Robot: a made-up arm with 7 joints. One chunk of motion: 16 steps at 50 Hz.
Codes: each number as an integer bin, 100 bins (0 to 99) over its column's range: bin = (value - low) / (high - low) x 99, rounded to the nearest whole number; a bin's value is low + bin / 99 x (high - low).
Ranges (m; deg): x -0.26..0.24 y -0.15..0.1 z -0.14..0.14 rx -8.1..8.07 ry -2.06..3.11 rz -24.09..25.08
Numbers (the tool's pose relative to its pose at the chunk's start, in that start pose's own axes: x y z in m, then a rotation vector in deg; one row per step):
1: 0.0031 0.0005 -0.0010 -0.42 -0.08 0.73
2: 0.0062 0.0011 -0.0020 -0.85 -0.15 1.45
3: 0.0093 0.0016 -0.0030 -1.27 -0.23 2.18
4: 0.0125 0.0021 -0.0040 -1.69 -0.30 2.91
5: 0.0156 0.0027 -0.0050 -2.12 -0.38 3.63
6: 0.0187 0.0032 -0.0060 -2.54 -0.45 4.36
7: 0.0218 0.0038 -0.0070 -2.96 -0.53 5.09
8: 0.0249 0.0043 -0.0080 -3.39 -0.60 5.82
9: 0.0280 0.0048 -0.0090 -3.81 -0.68 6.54
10: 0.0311 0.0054 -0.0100 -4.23 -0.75 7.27
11: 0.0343 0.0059 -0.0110 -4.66 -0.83 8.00
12: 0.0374 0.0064 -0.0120 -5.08 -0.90 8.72
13: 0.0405 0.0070 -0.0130 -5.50 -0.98 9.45
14: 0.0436 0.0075 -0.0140 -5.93 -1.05 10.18
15: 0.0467 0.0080 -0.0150 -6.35 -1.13 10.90
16: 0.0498 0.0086 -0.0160 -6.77 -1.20 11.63
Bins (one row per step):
1: 52 60 49 47 38 50
2: 53 60 49 44 37 51
3: 53 60 48 42 35 53
4: 54 60 48 39 34 54
5: 55 60 48 37 32 56
6: 55 61 47 34 31 57
7: 56 61 47 31 29 59
8: 56 61 47 29 28 60
9: 57 61 46 26 26 62
10: 58 62 46 24 25 63
11: 58 62 46 21 24 65
12: 59 62 45 18 22 66
13: 59 62 45 16 21 68
14: 60 62 45 13 19 69
15: 61 63 44 11 18 70
16: 61 63 44 8 16 72

